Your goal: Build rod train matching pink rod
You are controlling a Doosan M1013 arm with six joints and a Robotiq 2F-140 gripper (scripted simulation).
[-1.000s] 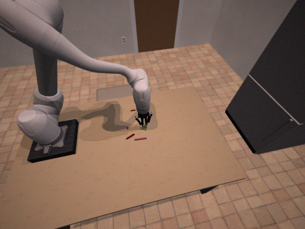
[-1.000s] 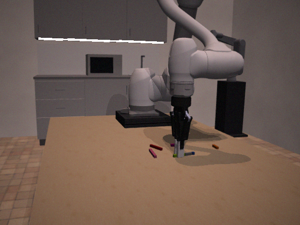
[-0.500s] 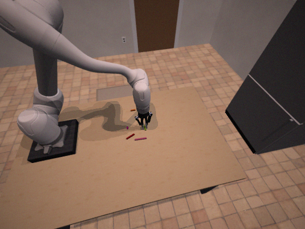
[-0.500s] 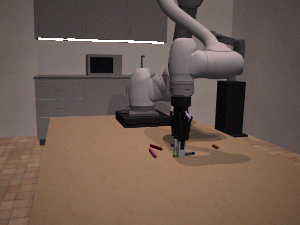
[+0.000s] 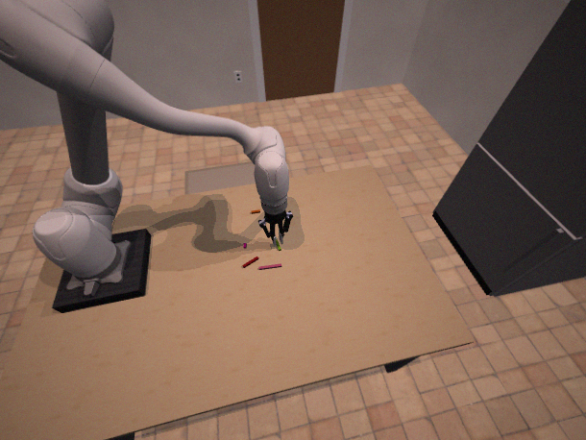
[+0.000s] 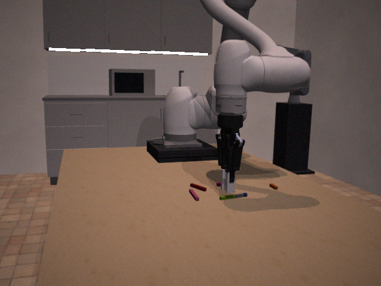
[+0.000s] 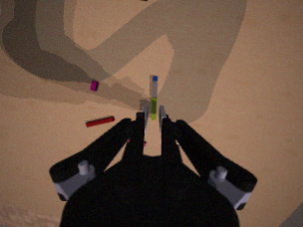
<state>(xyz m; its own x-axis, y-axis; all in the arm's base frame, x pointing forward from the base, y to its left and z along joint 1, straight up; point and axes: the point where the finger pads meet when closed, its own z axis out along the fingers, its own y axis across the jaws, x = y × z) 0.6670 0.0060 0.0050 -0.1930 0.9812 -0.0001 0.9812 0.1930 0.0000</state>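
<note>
Right now the lime rod is 5 cm below my hand. Also, from my hand: grey rod: 1 cm behind, 4 cm to the left, 5 cm below; then blue rod: 1 cm behind, 6 cm to the left, 5 cm below; then pink rod: 4 cm behind, 9 cm to the right, 5 cm below.
</note>
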